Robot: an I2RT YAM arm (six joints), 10 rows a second.
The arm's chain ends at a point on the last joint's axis. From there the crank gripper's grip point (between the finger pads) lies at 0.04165 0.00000 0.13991 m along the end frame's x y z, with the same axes.
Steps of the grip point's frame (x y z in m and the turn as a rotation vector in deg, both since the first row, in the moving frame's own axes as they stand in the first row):
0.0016, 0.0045, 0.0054, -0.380, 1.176, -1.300
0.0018, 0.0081, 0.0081, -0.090, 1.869, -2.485
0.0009, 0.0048, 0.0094, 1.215, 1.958, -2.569
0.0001, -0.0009, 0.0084, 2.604, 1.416, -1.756
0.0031, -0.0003, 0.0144, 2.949, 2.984, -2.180
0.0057, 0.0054, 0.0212, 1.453, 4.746, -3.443
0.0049, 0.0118, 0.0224, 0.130, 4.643, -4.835
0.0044, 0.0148, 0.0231, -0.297, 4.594, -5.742
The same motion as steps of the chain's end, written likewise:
-0.0013, 0.0046, 0.0063, -0.380, 1.176, -1.300
-0.0027, 0.0098, 0.0095, -0.090, 1.869, -2.485
-0.0037, 0.0097, 0.0110, 1.215, 1.958, -2.569
-0.0032, 0.0068, 0.0096, 2.604, 1.416, -1.756
-0.0040, 0.0086, 0.0170, 2.949, 2.984, -2.180
-0.0055, 0.0117, 0.0252, 1.453, 4.746, -3.443
-0.0061, 0.0161, 0.0262, 0.130, 4.643, -4.835
-0.0065, 0.0188, 0.0269, -0.297, 4.594, -5.742

